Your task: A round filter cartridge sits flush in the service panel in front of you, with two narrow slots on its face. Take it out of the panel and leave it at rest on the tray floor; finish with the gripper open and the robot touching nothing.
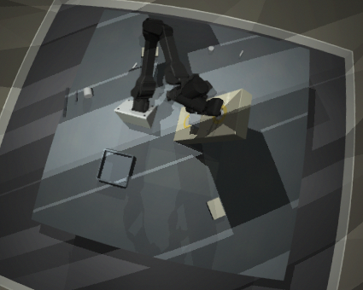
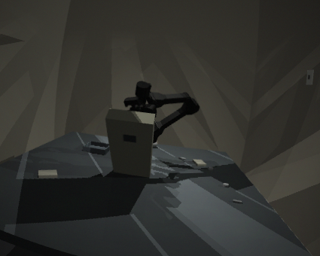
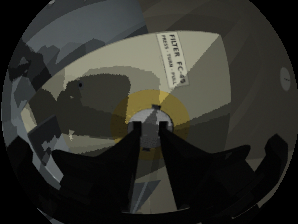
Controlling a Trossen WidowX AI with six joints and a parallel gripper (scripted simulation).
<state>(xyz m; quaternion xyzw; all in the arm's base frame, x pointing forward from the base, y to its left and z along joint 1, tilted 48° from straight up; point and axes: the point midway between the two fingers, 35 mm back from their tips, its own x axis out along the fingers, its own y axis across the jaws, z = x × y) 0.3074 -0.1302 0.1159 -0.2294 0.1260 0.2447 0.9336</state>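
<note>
Right now the round filter cartridge is 20 mm ahead of my gripper tip and 10 mm below it. Also, from my gripper tip: tray (410 mm behind, 280 mm to the right, 240 mm below); beige service panel (80 mm below, 30 mm behind).
</note>
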